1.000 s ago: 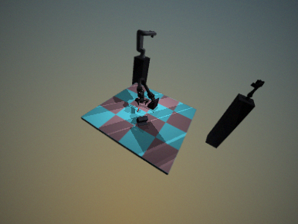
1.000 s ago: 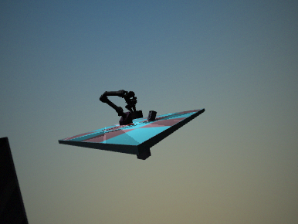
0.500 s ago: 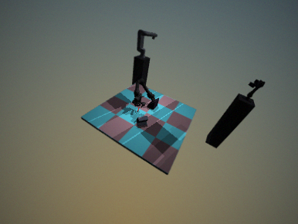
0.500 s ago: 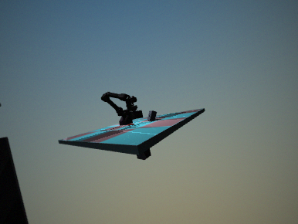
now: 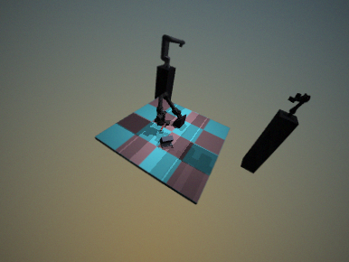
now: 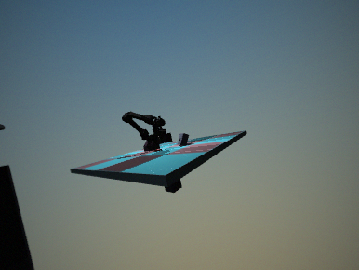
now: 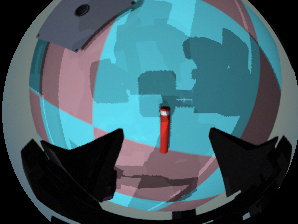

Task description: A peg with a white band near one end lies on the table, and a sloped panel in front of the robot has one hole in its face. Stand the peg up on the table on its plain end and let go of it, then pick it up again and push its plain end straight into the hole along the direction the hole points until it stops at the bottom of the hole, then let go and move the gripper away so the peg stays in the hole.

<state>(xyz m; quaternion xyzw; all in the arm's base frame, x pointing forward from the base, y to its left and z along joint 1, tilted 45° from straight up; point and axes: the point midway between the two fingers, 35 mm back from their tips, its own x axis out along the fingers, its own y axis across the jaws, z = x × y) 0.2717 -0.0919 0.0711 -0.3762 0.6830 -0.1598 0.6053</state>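
Now: gripper tip 1 cm past the red peg and 5 cm above it. Also, from my gripper tip: sloped panel 14 cm ahead, 17 cm to the left, 1 cm below.
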